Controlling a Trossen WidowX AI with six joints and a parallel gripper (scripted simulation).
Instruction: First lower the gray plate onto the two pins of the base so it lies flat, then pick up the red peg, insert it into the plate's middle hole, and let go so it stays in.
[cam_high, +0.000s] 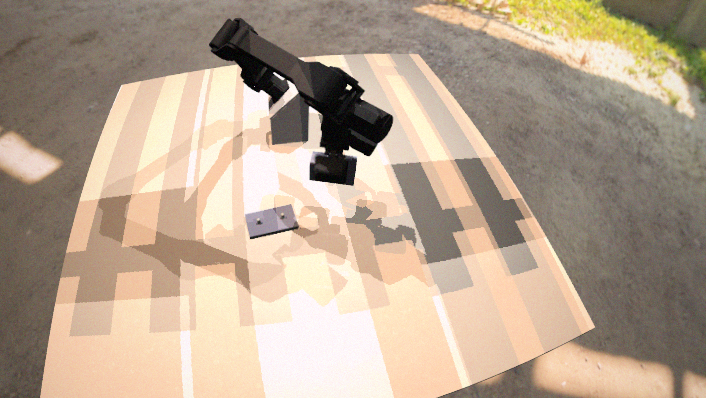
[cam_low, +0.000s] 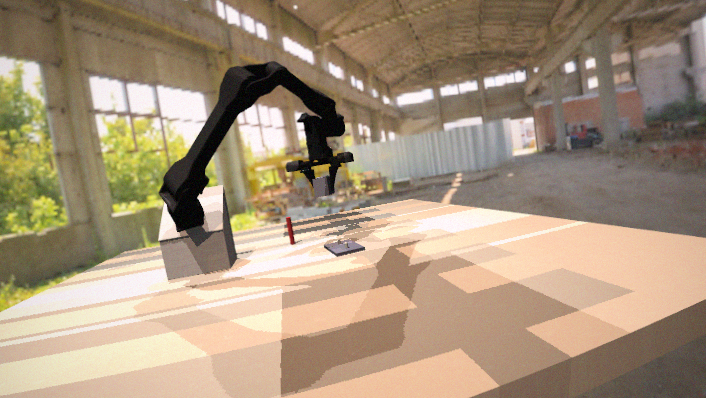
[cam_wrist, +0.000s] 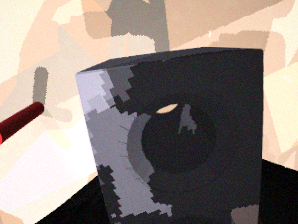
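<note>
The base is 150 mm to the right of my gripper tip, 130 mm below it and 10 mm behind it. Round my gripper tip: red peg 110 mm behind, 100 mm below, 50 mm to the left; then gray plate 30 mm above.
</note>
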